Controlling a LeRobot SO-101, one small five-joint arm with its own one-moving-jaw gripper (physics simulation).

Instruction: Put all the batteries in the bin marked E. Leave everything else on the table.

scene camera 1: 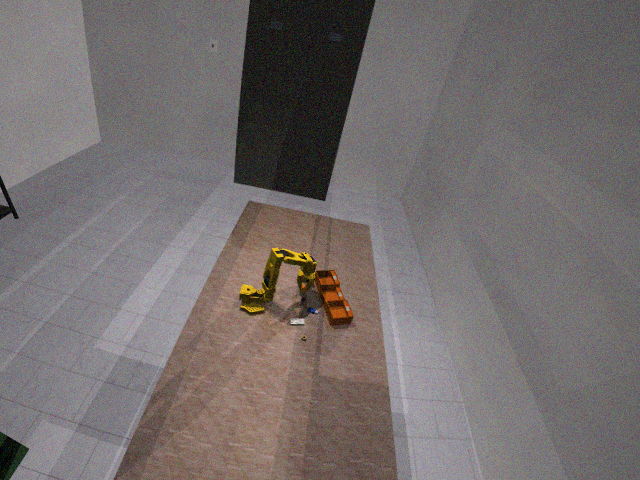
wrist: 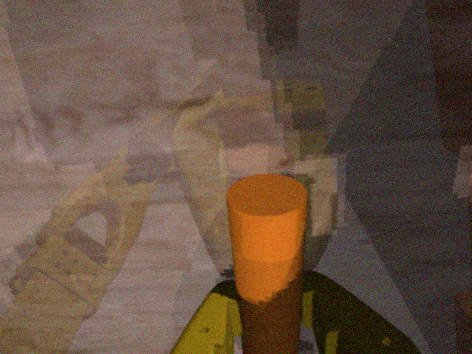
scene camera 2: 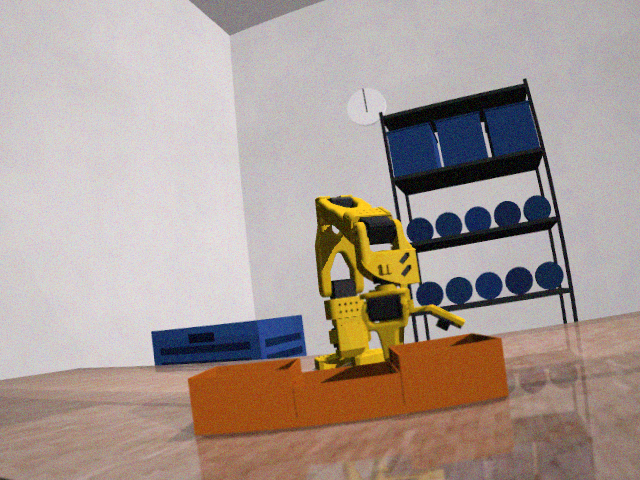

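Pixels of known places: hand, its tool point: point(scene camera 1: 301, 290) point(wrist: 240, 299); arm's base, origin of its link: point(scene camera 1: 258, 304).
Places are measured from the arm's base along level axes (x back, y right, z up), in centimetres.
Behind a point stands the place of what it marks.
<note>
An orange cylindrical battery point(scene camera 1: 303, 285) {x -15.6, y -13.4, z 1.3 cm} point(wrist: 267, 235) {x -15.6, y -13.7, z 1.4 cm} stands lengthwise between the jaws of my gripper point(scene camera 1: 304, 290) {x -15.0, y -11.2, z 0.7 cm} point(wrist: 270, 287) {x -15.0, y -11.2, z 0.7 cm}. In the wrist view both jaws press on its two sides, and its near end runs out of the picture. My gripper is shut on it and points down, left of the bins in scene camera 1. In scene camera 2 the jaw tips are hidden behind the bins. Three joined orange bins point(scene camera 1: 330, 295) {x -27.1, y -11.2, z 0.7 cm} point(scene camera 2: 348, 400) {x -31.6, y -10.9, z 1.6 cm} stand in a row. Their pale labels are too small to read, so I cannot tell which is E.
A blue and white item point(scene camera 1: 312, 310) {x -20.4, y -1.6, z 0.8 cm} lies between the gripper and the bins. A white flat item point(scene camera 1: 296, 321) {x -15.0, y 4.9, z 0.7 cm} and a small yellowish item point(scene camera 1: 303, 338) {x -18.3, y 11.9, z 0.8 cm} lie nearer the camera. A small black item point(scene camera 1: 303, 299) {x -16.4, y -6.3, z 0.8 cm} shows below the jaws. The bins' raised walls stand close beside the gripper.
</note>
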